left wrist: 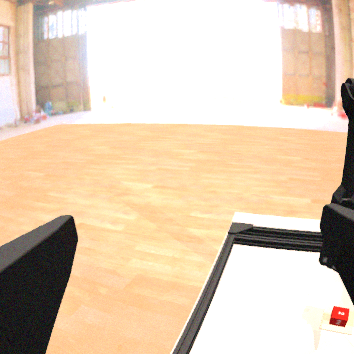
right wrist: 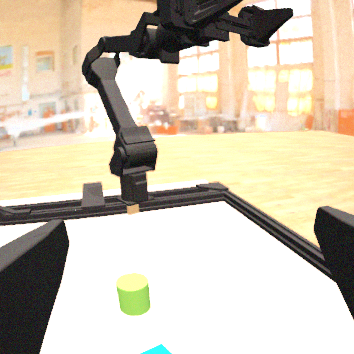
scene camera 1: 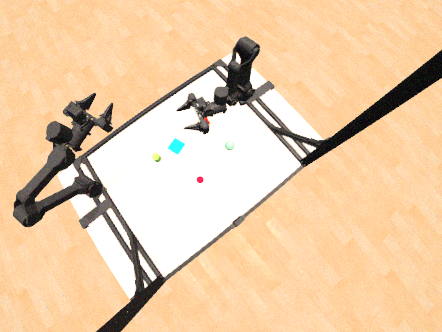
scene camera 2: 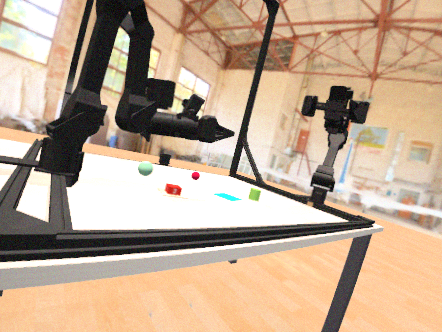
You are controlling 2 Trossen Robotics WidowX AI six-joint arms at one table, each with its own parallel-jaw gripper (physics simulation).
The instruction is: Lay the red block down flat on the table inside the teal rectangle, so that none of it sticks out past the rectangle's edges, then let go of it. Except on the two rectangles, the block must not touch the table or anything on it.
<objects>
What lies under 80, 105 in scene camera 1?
My left gripper.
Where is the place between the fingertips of my left gripper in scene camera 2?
332, 98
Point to a yellow-green cylinder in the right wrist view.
At 132, 289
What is my left gripper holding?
Nothing.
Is my left gripper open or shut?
Open.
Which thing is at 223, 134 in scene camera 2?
My right gripper.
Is my right gripper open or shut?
Open.
</objects>
